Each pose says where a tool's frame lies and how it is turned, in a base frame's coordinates. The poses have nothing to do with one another.
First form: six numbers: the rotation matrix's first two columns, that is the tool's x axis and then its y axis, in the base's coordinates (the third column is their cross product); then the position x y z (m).
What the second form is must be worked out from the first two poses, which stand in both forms.
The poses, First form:
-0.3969 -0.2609 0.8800 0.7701 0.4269 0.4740 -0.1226 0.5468 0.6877
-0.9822 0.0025 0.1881 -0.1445 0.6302 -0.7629 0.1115 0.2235 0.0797
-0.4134 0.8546 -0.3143 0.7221 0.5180 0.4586 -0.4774 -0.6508 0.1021
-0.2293 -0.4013 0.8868 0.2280 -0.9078 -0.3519 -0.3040 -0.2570 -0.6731
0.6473 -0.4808 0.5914 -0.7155 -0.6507 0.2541 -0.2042 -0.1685 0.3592
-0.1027 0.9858 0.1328 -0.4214 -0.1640 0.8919 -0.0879 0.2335 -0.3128
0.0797 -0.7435 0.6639 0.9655 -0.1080 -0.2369 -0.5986 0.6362 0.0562
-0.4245 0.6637 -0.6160 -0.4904 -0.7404 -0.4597 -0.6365 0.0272 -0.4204
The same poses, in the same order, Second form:
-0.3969 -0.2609 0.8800 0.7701 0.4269 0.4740 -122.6 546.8 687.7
-0.9822 0.0025 0.1881 -0.1445 0.6302 -0.7629 111.5 223.5 79.7
-0.4134 0.8546 -0.3143 0.7221 0.5180 0.4586 -477.4 -650.8 102.1
-0.2293 -0.4013 0.8868 0.2280 -0.9078 -0.3519 -304.0 -257.0 -673.1
0.6473 -0.4808 0.5914 -0.7155 -0.6507 0.2541 -204.2 -168.5 359.2
-0.1027 0.9858 0.1328 -0.4214 -0.1640 0.8919 -87.9 233.5 -312.8
0.0797 -0.7435 0.6639 0.9655 -0.1080 -0.2369 -598.6 636.2 56.2
-0.4245 0.6637 -0.6160 -0.4904 -0.7404 -0.4597 -636.5 27.2 -420.4

